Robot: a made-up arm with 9 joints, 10 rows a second.
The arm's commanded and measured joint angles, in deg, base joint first. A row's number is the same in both.
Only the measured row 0 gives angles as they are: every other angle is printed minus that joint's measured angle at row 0.
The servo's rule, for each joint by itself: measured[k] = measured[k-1] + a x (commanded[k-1-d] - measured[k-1]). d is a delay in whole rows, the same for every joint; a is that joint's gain. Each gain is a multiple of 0.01, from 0.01 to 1. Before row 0 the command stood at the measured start. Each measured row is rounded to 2 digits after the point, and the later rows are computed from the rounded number. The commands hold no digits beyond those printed.
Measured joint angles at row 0: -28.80, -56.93, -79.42, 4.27, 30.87, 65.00, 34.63, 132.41, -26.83
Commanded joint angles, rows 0 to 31: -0.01, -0.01, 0.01, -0.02, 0.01, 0.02, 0.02, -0.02, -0.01; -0.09, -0.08, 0.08, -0.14, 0.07, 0.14, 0.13, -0.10, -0.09; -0.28, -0.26, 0.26, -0.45, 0.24, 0.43, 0.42, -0.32, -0.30; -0.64, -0.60, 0.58, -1.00, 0.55, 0.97, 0.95, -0.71, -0.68; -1.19, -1.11, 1.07, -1.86, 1.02, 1.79, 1.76, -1.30, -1.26; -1.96, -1.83, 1.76, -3.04, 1.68, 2.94, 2.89, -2.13, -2.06; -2.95, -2.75, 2.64, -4.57, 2.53, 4.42, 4.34, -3.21, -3.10; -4.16, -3.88, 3.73, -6.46, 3.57, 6.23, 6.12, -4.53, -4.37; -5.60, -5.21, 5.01, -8.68, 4.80, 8.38, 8.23, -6.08, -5.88; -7.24, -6.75, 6.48, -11.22, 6.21, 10.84, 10.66, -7.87, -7.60; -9.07, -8.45, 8.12, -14.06, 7.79, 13.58, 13.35, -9.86, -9.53; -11.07, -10.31, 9.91, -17.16, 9.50, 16.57, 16.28, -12.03, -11.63; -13.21, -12.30, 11.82, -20.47, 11.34, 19.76, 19.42, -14.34, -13.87; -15.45, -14.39, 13.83, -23.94, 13.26, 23.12, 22.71, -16.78, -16.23; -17.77, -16.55, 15.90, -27.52, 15.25, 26.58, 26.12, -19.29, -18.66; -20.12, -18.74, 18.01, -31.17, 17.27, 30.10, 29.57, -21.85, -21.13; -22.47, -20.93, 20.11, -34.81, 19.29, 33.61, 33.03, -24.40, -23.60; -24.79, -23.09, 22.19, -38.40, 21.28, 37.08, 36.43, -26.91, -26.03; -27.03, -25.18, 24.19, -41.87, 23.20, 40.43, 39.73, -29.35, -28.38; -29.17, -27.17, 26.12, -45.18, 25.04, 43.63, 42.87, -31.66, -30.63; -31.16, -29.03, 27.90, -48.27, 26.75, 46.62, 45.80, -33.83, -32.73; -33.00, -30.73, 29.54, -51.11, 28.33, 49.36, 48.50, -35.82, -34.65; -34.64, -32.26, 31.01, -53.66, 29.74, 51.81, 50.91, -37.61, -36.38; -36.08, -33.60, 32.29, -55.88, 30.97, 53.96, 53.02, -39.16, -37.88; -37.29, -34.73, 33.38, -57.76, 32.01, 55.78, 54.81, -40.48, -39.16; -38.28, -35.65, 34.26, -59.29, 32.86, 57.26, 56.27, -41.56, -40.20; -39.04, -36.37, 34.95, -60.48, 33.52, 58.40, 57.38, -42.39, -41.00; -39.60, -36.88, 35.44, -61.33, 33.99, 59.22, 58.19, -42.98, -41.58; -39.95, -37.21, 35.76, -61.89, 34.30, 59.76, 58.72, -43.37, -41.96; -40.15, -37.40, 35.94, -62.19, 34.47, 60.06, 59.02, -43.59, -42.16; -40.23, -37.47, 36.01, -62.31, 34.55, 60.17, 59.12, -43.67, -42.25; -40.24, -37.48, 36.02, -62.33, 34.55, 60.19, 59.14, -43.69, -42.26
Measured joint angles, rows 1 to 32: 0.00, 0.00, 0.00, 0.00, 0.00, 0.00, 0.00, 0.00, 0.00; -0.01, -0.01, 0.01, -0.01, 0.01, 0.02, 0.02, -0.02, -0.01; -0.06, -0.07, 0.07, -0.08, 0.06, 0.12, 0.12, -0.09, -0.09; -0.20, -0.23, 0.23, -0.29, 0.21, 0.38, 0.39, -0.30, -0.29; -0.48, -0.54, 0.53, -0.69, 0.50, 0.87, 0.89, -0.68, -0.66; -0.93, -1.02, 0.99, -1.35, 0.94, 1.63, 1.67, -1.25, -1.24; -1.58, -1.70, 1.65, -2.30, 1.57, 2.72, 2.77, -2.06, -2.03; -2.44, -2.58, 2.50, -3.57, 2.39, 4.13, 4.18, -3.12, -3.06; -3.52, -3.67, 3.56, -5.19, 3.39, 5.87, 5.93, -4.42, -4.32; -4.83, -4.96, 4.81, -7.14, 4.59, 7.95, 8.00, -5.95, -5.82; -6.35, -6.46, 6.25, -9.42, 5.97, 10.35, 10.39, -7.72, -7.53; -8.06, -8.13, 7.86, -12.02, 7.52, 13.03, 13.05, -9.69, -9.45; -9.96, -9.96, 9.62, -14.90, 9.20, 15.97, 15.96, -11.84, -11.54; -12.01, -11.93, 11.51, -18.02, 11.02, 19.12, 19.07, -14.14, -13.78; -14.18, -14.00, 13.51, -21.34, 12.92, 22.44, 22.35, -16.57, -16.13; -16.44, -16.14, 15.57, -24.80, 14.90, 25.88, 25.74, -19.07, -18.56; -18.76, -18.32, 17.67, -28.37, 16.91, 29.38, 29.19, -21.63, -21.03; -21.10, -20.51, 19.77, -31.98, 18.93, 32.89, 32.65, -24.18, -23.50; -23.42, -22.68, 21.85, -35.58, 20.93, 36.37, 36.05, -26.69, -25.93; -25.69, -24.78, 23.86, -39.10, 22.86, 39.74, 39.36, -29.14, -28.28; -27.88, -26.79, 25.80, -42.50, 24.71, 42.97, 42.52, -31.46, -30.54; -29.95, -28.67, 27.61, -45.73, 26.44, 46.00, 45.47, -33.64, -32.64; -31.87, -30.40, 29.27, -48.74, 28.05, 48.79, 48.20, -35.65, -34.57; -33.62, -31.96, 30.77, -51.50, 29.49, 51.30, 50.64, -37.45, -36.31; -35.17, -33.34, 32.08, -53.95, 30.75, 53.51, 52.78, -39.02, -37.82; -36.51, -34.51, 33.20, -56.08, 31.82, 55.39, 54.61, -40.36, -39.11; -37.63, -35.47, 34.11, -57.88, 32.70, 56.94, 56.10, -41.46, -40.16; -38.52, -36.23, 34.83, -59.34, 33.40, 58.15, 57.25, -42.32, -40.97; -39.20, -36.78, 35.35, -60.45, 33.90, 59.04, 58.10, -42.93, -41.56; -39.67, -37.14, 35.70, -61.26, 34.24, 59.64, 58.66, -43.33, -41.94; -39.97, -37.36, 35.91, -61.78, 34.44, 59.99, 58.98, -43.57, -42.15; -40.13, -37.45, 36.00, -62.08, 34.53, 60.14, 59.11, -43.66, -42.25
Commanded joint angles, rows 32 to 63: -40.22, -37.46, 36.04, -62.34, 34.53, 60.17, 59.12, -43.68, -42.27; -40.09, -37.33, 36.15, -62.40, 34.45, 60.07, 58.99, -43.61, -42.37; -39.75, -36.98, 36.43, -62.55, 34.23, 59.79, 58.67, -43.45, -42.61; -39.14, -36.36, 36.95, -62.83, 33.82, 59.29, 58.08, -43.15, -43.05; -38.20, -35.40, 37.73, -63.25, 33.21, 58.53, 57.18, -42.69, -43.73; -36.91, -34.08, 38.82, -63.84, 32.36, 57.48, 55.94, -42.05, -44.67; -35.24, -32.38, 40.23, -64.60, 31.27, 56.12, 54.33, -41.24, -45.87; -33.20, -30.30, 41.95, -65.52, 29.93, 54.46, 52.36, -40.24, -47.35; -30.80, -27.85, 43.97, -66.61, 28.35, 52.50, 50.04, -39.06, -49.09; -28.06, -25.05, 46.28, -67.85, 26.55, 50.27, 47.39, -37.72, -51.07; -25.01, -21.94, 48.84, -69.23, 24.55, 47.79, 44.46, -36.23, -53.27; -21.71, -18.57, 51.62, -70.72, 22.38, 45.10, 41.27, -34.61, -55.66; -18.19, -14.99, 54.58, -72.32, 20.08, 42.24, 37.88, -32.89, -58.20; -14.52, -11.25, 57.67, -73.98, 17.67, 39.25, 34.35, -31.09, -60.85; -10.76, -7.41, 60.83, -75.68, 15.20, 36.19, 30.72, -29.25, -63.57; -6.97, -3.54, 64.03, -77.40, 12.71, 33.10, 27.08, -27.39, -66.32; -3.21, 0.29, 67.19, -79.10, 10.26, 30.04, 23.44, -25.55, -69.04; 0.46, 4.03, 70.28, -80.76, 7.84, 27.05, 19.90, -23.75, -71.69; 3.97, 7.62, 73.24, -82.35, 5.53, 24.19, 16.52, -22.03, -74.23; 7.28, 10.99, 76.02, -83.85, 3.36, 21.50, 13.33, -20.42, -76.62; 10.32, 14.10, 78.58, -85.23, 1.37, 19.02, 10.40, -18.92, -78.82; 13.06, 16.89, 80.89, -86.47, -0.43, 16.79, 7.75, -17.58, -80.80; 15.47, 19.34, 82.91, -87.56, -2.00, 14.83, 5.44, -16.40, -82.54; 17.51, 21.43, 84.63, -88.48, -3.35, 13.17, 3.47, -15.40, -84.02; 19.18, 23.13, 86.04, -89.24, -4.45, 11.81, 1.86, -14.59, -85.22; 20.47, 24.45, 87.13, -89.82, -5.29, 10.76, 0.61, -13.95, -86.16; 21.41, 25.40, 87.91, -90.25, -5.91, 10.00, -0.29, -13.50, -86.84; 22.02, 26.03, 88.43, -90.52, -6.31, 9.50, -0.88, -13.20, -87.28; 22.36, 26.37, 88.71, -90.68, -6.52, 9.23, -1.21, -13.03, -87.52; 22.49, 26.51, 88.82, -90.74, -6.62, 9.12, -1.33, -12.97, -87.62; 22.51, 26.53, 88.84, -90.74, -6.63, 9.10, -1.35, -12.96, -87.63; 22.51, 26.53, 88.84, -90.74, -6.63, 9.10, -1.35, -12.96, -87.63
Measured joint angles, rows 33 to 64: -40.20, -37.48, 36.02, -62.22, 34.55, 60.18, 59.14, -43.69, -42.26; -40.21, -37.46, 36.04, -62.29, 34.53, 60.17, 59.12, -43.68, -42.27; -40.13, -37.35, 36.13, -62.35, 34.46, 60.09, 59.00, -43.62, -42.37; -39.89, -37.04, 36.39, -62.46, 34.26, 59.84, 58.70, -43.46, -42.60; -39.42, -36.47, 36.87, -62.67, 33.89, 59.38, 58.14, -43.17, -43.03; -38.65, -35.57, 37.61, -62.99, 33.31, 58.67, 57.28, -42.73, -43.70; -37.55, -34.32, 38.65, -63.47, 32.50, 57.68, 56.07, -42.10, -44.63; -36.09, -32.69, 40.01, -64.10, 31.45, 56.39, 54.50, -41.31, -45.82; -34.27, -30.68, 41.68, -64.90, 30.16, 54.79, 52.57, -40.33, -47.29; -32.08, -28.30, 43.65, -65.86, 28.62, 52.89, 50.29, -39.16, -49.02; -29.55, -25.57, 45.91, -66.97, 26.86, 50.72, 47.68, -37.84, -50.99; -26.69, -22.52, 48.43, -68.24, 24.90, 48.29, 44.78, -36.36, -53.18; -23.55, -19.20, 51.17, -69.63, 22.76, 45.64, 41.62, -34.75, -55.56; -20.17, -15.66, 54.10, -71.14, 20.48, 42.82, 38.25, -33.04, -58.09; -16.61, -11.96, 57.17, -72.73, 18.09, 39.86, 34.74, -31.25, -60.74; -12.92, -8.14, 60.32, -74.38, 15.63, 36.81, 31.12, -29.41, -63.46; -9.17, -4.28, 63.51, -76.07, 13.15, 33.73, 27.48, -27.55, -66.21; -5.42, -0.44, 66.67, -77.77, 10.69, 30.67, 23.84, -25.71, -68.93; -1.72, 3.31, 69.77, -79.44, 8.27, 27.67, 20.29, -23.91, -71.58; 1.86, 6.93, 72.75, -81.07, 5.94, 24.78, 16.90, -22.18, -74.12; 5.27, 10.34, 75.56, -82.63, 3.75, 22.06, 13.69, -20.56, -76.52; 8.45, 13.50, 78.16, -84.09, 1.73, 19.54, 10.73, -19.05, -78.73; 11.35, 16.35, 80.51, -85.42, -0.11, 17.26, 8.05, -17.70, -80.72; 13.95, 18.86, 82.57, -86.62, -1.72, 15.24, 5.70, -16.50, -82.47; 16.19, 21.02, 84.34, -87.66, -3.11, 13.52, 3.69, -15.49, -83.96; 18.07, 22.79, 85.80, -88.54, -4.25, 12.10, 2.04, -14.66, -85.17; 19.58, 24.18, 86.94, -89.26, -5.13, 10.99, 0.75, -14.01, -86.12; 20.73, 25.20, 87.77, -89.81, -5.79, 10.17, -0.19, -13.54, -86.81; 21.54, 25.90, 88.34, -90.21, -6.23, 9.61, -0.81, -13.23, -87.26; 22.06, 26.29, 88.66, -90.47, -6.48, 9.29, -1.17, -13.05, -87.51; 22.33, 26.47, 88.80, -90.62, -6.60, 9.15, -1.31, -12.98, -87.62; 22.44, 26.52, 88.83, -90.69, -6.63, 9.11, -1.35, -12.96, -87.63
